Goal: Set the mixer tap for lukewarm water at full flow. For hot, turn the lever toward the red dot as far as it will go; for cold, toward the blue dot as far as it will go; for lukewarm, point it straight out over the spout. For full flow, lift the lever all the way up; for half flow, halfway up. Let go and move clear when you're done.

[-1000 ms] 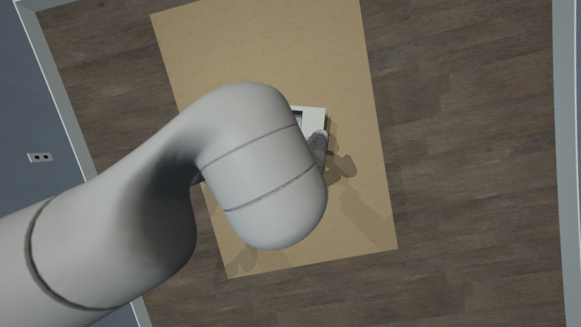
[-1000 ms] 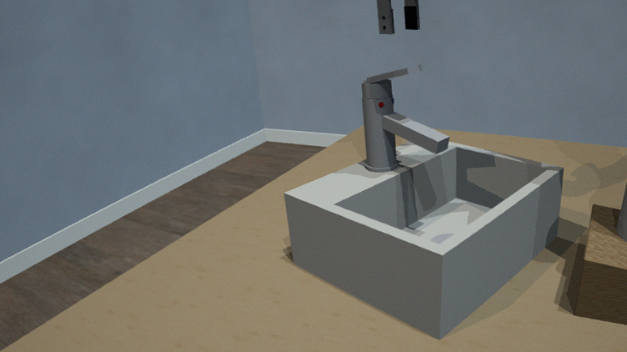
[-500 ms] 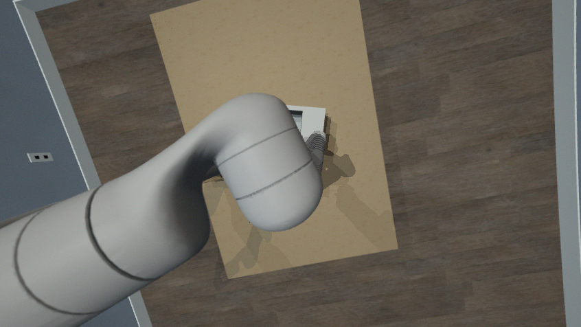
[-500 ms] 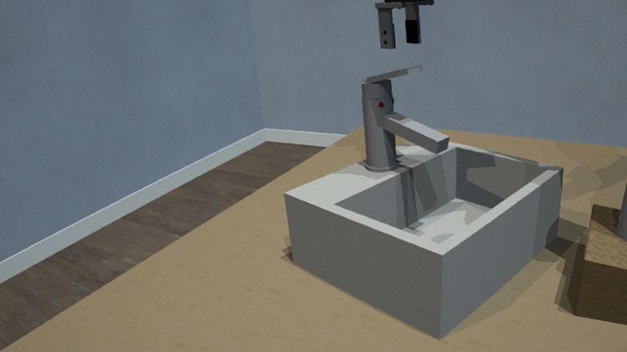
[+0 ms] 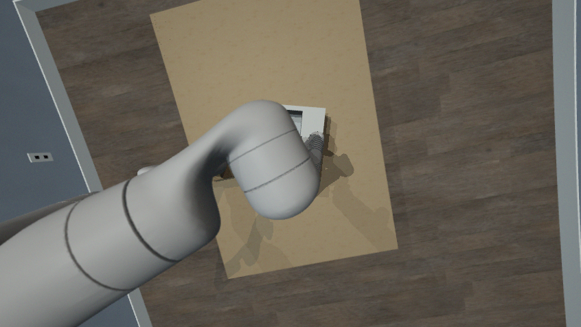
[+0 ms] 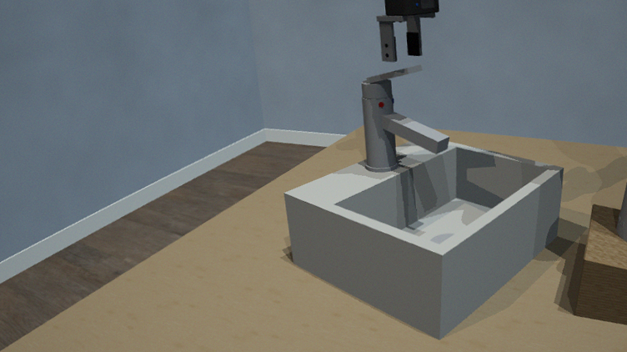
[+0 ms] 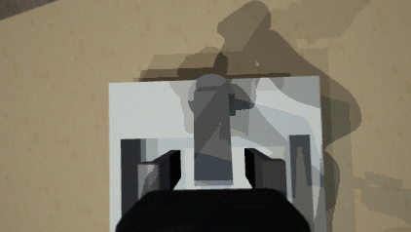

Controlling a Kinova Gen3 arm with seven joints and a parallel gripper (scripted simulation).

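Now: the flat lever 40 mm below my hand, 20 mm ahead of it and 10 mm to the right of it. From my hand the other things lie so: grey square sink (280 mm below, 60 mm behind, 20 mm to the left); grey mixer tap (90 mm below, 40 mm ahead, 10 mm to the right).
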